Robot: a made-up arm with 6 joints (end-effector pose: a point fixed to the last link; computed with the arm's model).
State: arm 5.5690 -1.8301 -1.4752 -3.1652 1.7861 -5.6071
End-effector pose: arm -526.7 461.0 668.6 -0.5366 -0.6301 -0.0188 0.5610
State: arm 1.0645 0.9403 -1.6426 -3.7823 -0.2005 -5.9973
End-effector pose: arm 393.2 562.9 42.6 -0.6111 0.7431 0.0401 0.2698
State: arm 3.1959 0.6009 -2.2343 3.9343 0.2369 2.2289
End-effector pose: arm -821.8 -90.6 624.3 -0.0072 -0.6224 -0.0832 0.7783
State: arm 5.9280 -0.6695 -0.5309 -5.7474 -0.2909 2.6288
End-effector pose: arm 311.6 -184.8 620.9 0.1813 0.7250 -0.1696 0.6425
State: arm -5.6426 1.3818 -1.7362 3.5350 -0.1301 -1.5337
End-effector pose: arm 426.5 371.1 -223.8 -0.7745 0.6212 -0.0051 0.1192
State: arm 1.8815 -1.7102 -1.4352 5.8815 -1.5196 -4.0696
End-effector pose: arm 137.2 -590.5 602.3 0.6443 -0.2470 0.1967 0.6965
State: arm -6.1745 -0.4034 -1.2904 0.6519 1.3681 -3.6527
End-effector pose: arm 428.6 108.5 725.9 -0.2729 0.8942 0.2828 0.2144
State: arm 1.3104 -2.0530 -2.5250 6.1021 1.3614 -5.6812
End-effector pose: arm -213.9 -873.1 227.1 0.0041 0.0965 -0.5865 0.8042
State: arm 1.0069 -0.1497 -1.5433 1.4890 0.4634 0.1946
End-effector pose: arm 325.7 457.5 820.9 -0.6785 0.0570 -0.0124 0.7323
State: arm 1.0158 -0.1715 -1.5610 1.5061 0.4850 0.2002
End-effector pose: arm 311.1 449.6 841.9 -0.6646 0.0450 -0.0001 0.7459
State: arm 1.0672 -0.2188 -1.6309 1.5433 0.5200 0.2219
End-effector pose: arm 262.3 430.2 902.8 -0.6221 0.0080 0.0347 0.7821
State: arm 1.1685 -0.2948 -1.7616 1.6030 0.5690 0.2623
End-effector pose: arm 175.4 374.9 1000.8 -0.5406 -0.0593 0.1001 0.8332
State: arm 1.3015 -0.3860 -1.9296 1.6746 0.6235 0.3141
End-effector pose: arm 79.0 263.5 1100.9 -0.4264 -0.1442 0.1878 0.8730
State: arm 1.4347 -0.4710 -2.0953 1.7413 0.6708 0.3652
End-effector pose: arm 14.9 118.2 1166.9 -0.3049 -0.2230 0.2731 0.8847
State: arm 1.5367 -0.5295 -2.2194 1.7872 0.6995 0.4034
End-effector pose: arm -5.7 -2.6 1193.0 -0.2106 -0.2752 0.3326 0.8771
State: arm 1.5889 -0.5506 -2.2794 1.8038 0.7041 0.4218
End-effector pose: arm -5.3 -56.6 1198.8 -0.1674 -0.2938 0.3594 0.8698
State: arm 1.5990 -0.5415 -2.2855 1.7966 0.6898 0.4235
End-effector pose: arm -2.7 -51.0 1199.7 -0.1686 -0.2877 0.3615 0.8707
